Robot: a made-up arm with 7 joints.
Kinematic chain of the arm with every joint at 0, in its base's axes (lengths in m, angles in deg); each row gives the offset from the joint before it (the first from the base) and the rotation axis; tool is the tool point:
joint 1: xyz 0 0 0.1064 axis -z
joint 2: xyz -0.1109 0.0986 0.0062 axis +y
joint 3: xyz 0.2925 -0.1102 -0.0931 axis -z
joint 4: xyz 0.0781 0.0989 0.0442 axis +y
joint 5: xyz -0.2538 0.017 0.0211 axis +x
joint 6: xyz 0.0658 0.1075 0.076 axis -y
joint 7: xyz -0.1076 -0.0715 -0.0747 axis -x
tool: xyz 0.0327 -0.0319 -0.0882
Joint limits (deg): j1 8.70..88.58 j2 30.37..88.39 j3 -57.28..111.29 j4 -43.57..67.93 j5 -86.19..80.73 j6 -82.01..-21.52 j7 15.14..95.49
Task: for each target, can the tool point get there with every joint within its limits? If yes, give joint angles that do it. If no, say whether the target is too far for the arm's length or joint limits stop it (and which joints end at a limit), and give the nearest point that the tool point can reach.
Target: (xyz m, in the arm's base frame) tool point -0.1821 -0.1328 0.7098
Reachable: no: joint limits stop it (at a limit: joint 1, joint 2, joint 3, joint 6, joint 7) | nearest point -0.0234 -0.1005 0.3007 | short by 0.440 m
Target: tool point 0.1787 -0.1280 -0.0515
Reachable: yes | joints 63.23 58.69 73.55 52.43 67.78 -35.26 71.48
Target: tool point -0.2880 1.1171 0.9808
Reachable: no: too far | nearest point -0.0923 0.3580 0.1302 | short by 1.157 m
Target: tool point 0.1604 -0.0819 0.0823
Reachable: yes | joints 23.30 53.07 -30.55 58.22 53.44 -37.79 55.75
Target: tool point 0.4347 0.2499 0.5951
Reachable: no: joint limits stop it (at a limit: joint 1, joint 2, joint 4, joint 6, joint 7) | nearest point 0.2753 0.1435 0.2728 | short by 0.375 m
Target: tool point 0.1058 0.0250 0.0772
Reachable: yes | joints 24.90 68.53 3.41 34.09 46.06 -49.95 22.64
